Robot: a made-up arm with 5 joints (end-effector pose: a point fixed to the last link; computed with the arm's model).
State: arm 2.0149 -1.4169 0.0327 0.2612 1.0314
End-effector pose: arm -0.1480 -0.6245 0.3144 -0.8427 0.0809 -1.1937
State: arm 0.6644 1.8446 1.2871 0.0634 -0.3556
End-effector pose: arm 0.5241 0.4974 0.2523 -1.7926 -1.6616 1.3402
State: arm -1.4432 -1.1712 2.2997 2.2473 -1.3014
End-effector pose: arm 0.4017 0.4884 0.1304 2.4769 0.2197 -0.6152
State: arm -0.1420 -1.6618 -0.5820 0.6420 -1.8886
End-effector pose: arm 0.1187 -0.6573 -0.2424 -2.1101 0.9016 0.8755
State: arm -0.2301 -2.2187 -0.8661 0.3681 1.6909
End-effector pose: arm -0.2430 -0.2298 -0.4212 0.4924 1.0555 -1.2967
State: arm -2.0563 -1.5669 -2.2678 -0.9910 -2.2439
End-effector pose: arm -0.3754 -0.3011 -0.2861 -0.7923 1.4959 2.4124
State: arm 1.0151 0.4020 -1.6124 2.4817 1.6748
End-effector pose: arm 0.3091 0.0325 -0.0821 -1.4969 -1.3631 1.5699
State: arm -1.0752 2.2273 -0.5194 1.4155 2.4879
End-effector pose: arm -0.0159 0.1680 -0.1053 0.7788 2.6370 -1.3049
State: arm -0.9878 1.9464 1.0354 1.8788 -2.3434
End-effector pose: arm -0.0600 -0.3974 -0.3041 -0.4649 1.1370 2.3620
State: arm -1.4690 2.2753 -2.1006 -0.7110 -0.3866
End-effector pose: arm 0.8343 -0.1964 -0.0240 -2.6621 0.4508 0.9253
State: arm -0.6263 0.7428 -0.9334 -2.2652 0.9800
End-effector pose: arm 0.3293 0.4390 -0.1895 2.2628 1.7506 -0.4017
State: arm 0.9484 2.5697 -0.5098 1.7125 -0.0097
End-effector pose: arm -0.2452 -0.3267 0.3316 -0.8385 2.0853 -0.4116
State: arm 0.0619 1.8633 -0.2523 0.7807 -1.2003
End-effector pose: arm 0.0864 -0.6504 0.3597 -0.2518 -2.0624 -1.6708
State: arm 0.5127 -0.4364 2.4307 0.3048 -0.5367
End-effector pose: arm -0.1959 0.1942 -0.5846 0.2937 0.0304 2.1413
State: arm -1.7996 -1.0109 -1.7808 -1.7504 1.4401
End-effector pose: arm -0.2910 0.6120 0.1074 -0.2806 -1.9708 1.6107
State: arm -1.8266 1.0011 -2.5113 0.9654 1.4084
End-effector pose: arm 0.0149 0.3119 -0.3319 -0.5283 0.1702 3.0414
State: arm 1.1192 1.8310 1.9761 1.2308 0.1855
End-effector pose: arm 0.1246 0.0354 -0.4006 0.6842 -0.1403 -2.8747
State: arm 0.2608 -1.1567 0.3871 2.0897 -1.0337
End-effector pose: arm 0.3860 -0.5488 -0.1112 -0.8006 -0.8640 -0.3748
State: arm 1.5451 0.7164 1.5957 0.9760 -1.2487
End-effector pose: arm 0.5017 0.2284 -0.2583 -1.2487 -1.1705 2.2125
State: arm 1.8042 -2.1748 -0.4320 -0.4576 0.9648
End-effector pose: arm -0.6093 -0.0387 0.1977 -0.7102 0.1071 -2.7303
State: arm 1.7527 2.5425 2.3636 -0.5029 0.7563
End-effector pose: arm 0.6193 0.3289 -0.0596 2.4471 0.1571 -0.8661
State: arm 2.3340 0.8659 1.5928 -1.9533 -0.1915
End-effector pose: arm 0.6397 0.2170 0.5352 1.9041 -0.6653 0.6375
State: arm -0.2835 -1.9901 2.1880 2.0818 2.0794
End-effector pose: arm 0.0828 -0.2866 -0.2615 -1.7098 0.7653 0.5465
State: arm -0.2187 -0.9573 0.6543 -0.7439 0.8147
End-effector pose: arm -0.3716 0.1854 -0.5590 0.8089 1.8514 0.2306
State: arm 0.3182 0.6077 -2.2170 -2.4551 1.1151
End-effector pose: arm 0.5976 0.0198 -0.1682 -2.7463 -0.7250 0.7699
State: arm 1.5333 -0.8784 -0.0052 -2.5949 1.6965
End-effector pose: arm -0.3669 -0.2409 -0.0127 0.0328 0.1288 2.8075
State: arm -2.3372 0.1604 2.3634 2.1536 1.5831
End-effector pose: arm 0.1248 0.2223 -0.1704 0.3327 1.0991 -0.7343
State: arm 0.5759 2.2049 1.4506 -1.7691 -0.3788
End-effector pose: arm 0.3719 -0.1579 0.6807 -2.2436 -0.4807 -0.6439
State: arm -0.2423 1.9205 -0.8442 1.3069 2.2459
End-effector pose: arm -0.0895 -0.0453 -0.0281 -0.0077 2.3830 -1.6197
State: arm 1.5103 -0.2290 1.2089 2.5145 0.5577
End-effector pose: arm 0.1792 0.0970 0.2066 0.7982 -0.6750 1.6525
